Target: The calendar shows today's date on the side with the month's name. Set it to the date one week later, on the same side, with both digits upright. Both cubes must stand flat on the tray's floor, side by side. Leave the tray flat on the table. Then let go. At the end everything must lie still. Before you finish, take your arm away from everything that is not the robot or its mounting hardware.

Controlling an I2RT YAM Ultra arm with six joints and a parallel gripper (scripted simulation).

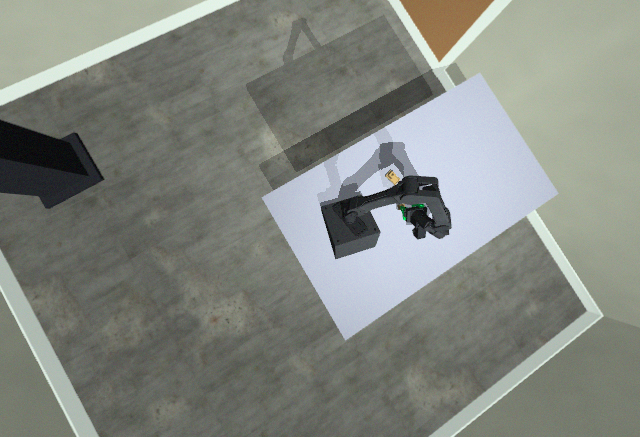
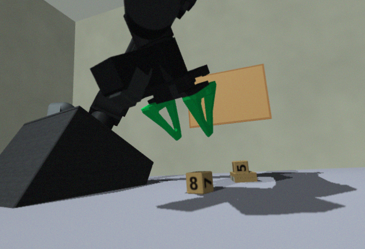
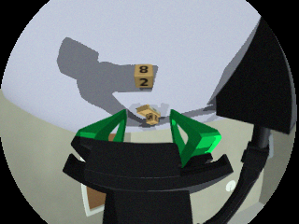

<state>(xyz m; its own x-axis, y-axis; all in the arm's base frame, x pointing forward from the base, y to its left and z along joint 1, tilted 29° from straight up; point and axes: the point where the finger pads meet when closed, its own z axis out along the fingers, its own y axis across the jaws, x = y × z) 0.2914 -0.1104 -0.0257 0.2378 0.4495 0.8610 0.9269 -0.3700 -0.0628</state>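
Now: hand 8 cm above the wooden cube and 1 cm short of it. Round my hand: wooden tray (16 cm to the left, 8 cm below, 5 cm ahead).
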